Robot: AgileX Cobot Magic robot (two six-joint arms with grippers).
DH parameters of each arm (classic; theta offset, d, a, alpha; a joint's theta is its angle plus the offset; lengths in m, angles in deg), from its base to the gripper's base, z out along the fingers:
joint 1: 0 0.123 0 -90
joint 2: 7.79 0 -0.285 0
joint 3: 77.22 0 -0.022 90
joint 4: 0 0.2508 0 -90
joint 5: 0 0 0.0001 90
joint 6: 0 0.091 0 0
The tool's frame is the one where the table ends.
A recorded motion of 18 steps. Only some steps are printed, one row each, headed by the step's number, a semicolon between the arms.
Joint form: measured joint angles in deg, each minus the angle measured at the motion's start. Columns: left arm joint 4, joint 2, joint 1, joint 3, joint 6, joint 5; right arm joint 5, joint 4, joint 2, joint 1, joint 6, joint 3.
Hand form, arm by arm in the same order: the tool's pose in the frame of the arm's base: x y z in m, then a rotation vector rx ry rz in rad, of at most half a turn. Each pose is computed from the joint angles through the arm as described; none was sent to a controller.
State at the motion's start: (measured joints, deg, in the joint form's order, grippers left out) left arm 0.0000 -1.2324 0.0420 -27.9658 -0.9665 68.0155; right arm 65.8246 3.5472 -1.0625 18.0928 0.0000 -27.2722
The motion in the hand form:
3: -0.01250 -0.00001 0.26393 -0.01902 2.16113 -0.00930; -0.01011 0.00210 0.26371 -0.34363 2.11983 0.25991
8: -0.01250 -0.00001 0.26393 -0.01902 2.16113 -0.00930; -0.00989 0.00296 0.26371 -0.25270 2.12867 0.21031
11: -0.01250 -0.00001 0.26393 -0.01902 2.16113 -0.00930; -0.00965 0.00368 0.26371 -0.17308 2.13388 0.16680
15: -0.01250 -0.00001 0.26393 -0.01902 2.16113 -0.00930; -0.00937 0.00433 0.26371 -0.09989 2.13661 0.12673
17: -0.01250 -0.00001 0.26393 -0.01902 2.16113 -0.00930; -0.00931 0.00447 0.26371 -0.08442 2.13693 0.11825
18: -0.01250 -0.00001 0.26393 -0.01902 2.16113 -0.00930; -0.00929 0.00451 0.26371 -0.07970 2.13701 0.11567
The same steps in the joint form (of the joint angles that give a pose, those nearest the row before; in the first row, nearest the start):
3: 0.00 0.00 0.00 0.00 0.00 0.00; 0.00 0.00 0.00 0.00 0.00 0.00
8: 0.00 0.00 0.00 0.00 0.00 0.00; 0.00 0.00 0.00 -4.88 0.00 0.00
11: 0.00 0.00 0.00 0.00 0.00 0.00; 0.00 0.00 0.00 -9.14 0.00 0.00
15: 0.00 0.00 0.00 0.00 0.00 0.00; 0.00 0.00 0.00 -13.06 0.00 0.00
17: 0.00 0.00 0.00 0.00 0.00 0.00; 0.00 0.00 0.00 -13.89 0.00 0.00
18: 0.00 0.00 0.00 0.00 0.00 0.00; 0.00 0.00 0.00 -14.14 0.00 0.00

